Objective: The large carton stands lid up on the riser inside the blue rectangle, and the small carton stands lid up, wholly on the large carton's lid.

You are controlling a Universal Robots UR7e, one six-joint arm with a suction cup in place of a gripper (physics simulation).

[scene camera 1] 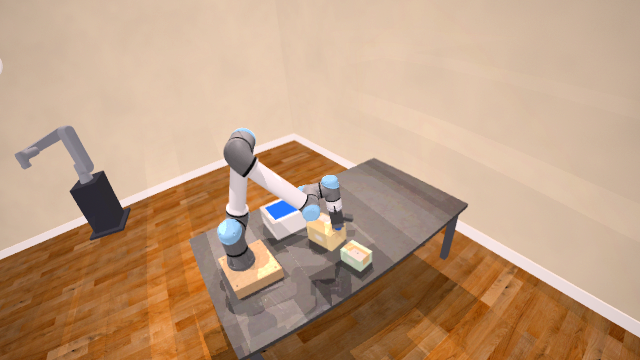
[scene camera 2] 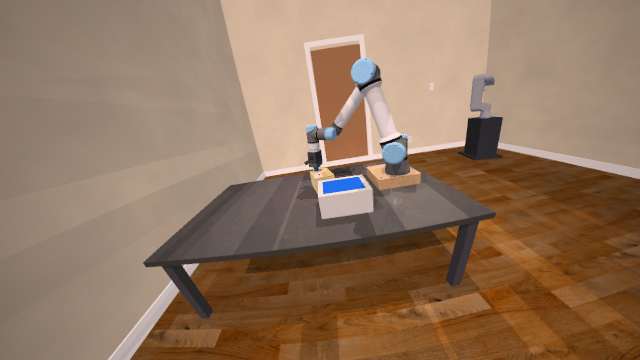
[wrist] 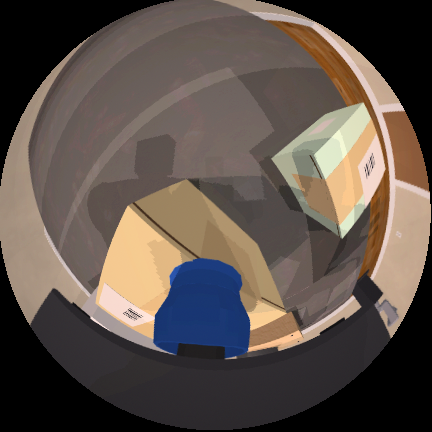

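The large tan carton (scene camera 1: 323, 235) (scene camera 2: 323, 175) (wrist: 160, 241) is lid up, right beside the white riser (scene camera 1: 286, 226) (scene camera 2: 344, 205). The riser's blue rectangle (scene camera 1: 279, 208) (scene camera 2: 343, 184) has nothing on it. My blue suction cup (scene camera 1: 338, 228) (scene camera 2: 316, 168) (wrist: 203, 268) sits on the large carton's lid near one edge and holds it. I cannot tell whether the carton is off the table (scene camera 1: 402, 206). The small pale green carton (scene camera 1: 356, 255) (wrist: 342, 169) stands lid up on the table a little way off. It is hidden in scene camera 2.
The arm's wooden base block (scene camera 1: 268, 268) (scene camera 2: 402, 178) stands on the table near the riser. A second grey arm on a black pedestal (scene camera 1: 98, 206) (scene camera 2: 482, 136) stands on the floor away from the table. A brown door (scene camera 2: 340, 89) is in the back wall.
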